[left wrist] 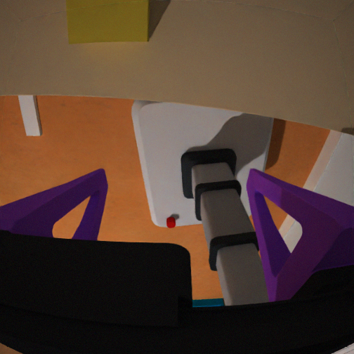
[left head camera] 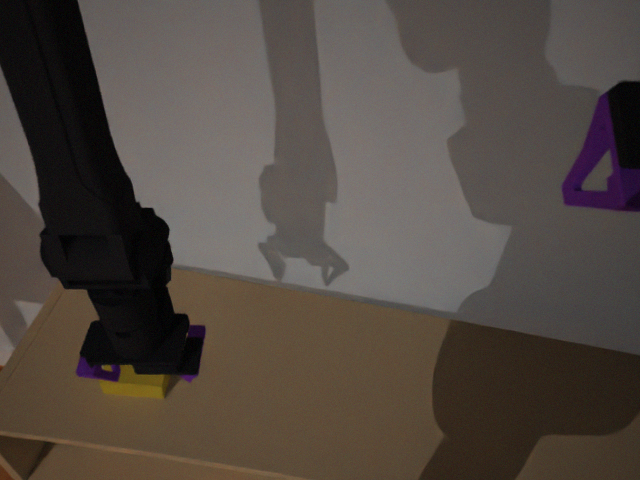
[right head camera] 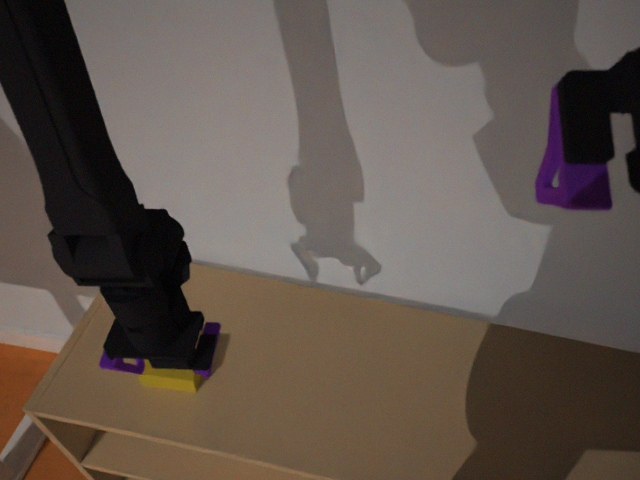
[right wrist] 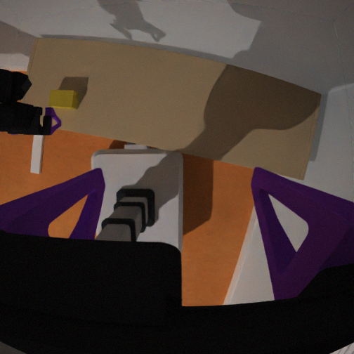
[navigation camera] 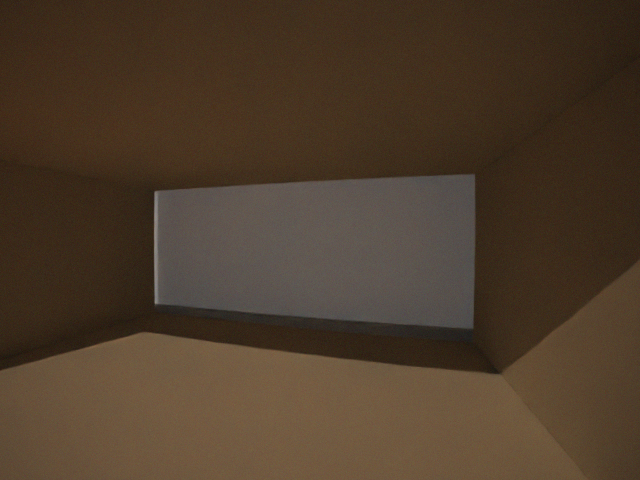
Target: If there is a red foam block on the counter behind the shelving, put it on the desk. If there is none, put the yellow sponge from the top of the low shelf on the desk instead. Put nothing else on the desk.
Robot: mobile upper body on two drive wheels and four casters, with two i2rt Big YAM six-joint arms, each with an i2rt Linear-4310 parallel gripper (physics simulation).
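Places are measured from the left arm's base along level axes (x down, y right, z back), in metres.
Pixels of known places: left gripper, fingertip midpoint: (left head camera: 154, 377) (right head camera: 176, 371); right gripper, fingertip midpoint: (left head camera: 633, 197) (right head camera: 617, 193).
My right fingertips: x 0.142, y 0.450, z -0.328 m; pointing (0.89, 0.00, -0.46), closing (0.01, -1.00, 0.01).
Behind a point stands the place of what it marks.
The yellow sponge (left head camera: 135, 388) @[x 0.770, y 0.023, z -0.495 m] (right head camera: 170, 382) @[x 0.773, y 0.023, z -0.495 m] (left wrist: 108, 22) (right wrist: 64, 100) lies on the top of the low shelf (left head camera: 310, 387) @[x 0.800, y 0.324, z -0.504 m] (right head camera: 336, 387) @[x 0.800, y 0.319, z -0.504 m] (left wrist: 200, 75) (right wrist: 150, 95), toward its left end. My left gripper (left head camera: 153, 379) @[x 0.569, y 0.084, z -0.414 m] (right head camera: 173, 372) @[x 0.569, y 0.084, z -0.414 m] (left wrist: 176, 176) is open and empty. It covers part of the sponge in both head views. In the left wrist view the sponge lies beyond the fingers, apart from them; in the right wrist view the gripper is at the shelf's front edge. My right gripper (right wrist: 177, 175) is open and empty, held off to the right. No red foam block, counter or desk shows.
A pale wall (left head camera: 217, 155) @[x 0.495, y 0.144, z -0.784 m] (right head camera: 232, 155) @[x 0.495, y 0.120, z -0.788 m] stands behind the shelf. The navigation camera looks into a shelf compartment with a tan board (navigation camera: 258, 413) @[x 1.331, y 0.169, z -0.535 m] below. My white base (left wrist: 165, 130) (right wrist: 170, 170) stands close before the shelf, with a small red knob (left wrist: 171, 222) at its edge.
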